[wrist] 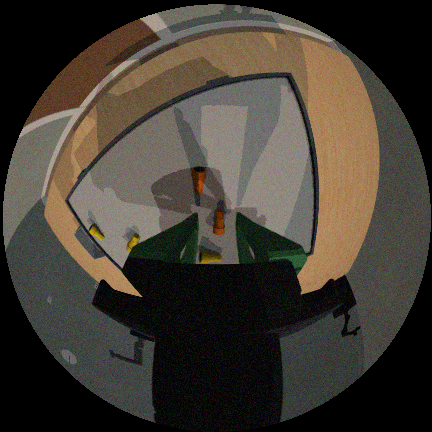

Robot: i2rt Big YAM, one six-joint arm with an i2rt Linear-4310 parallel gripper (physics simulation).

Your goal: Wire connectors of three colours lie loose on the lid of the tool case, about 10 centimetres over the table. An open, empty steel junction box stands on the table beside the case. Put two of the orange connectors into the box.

In view: my gripper (pixel 216 218) and a tool case (pixel 251 132).
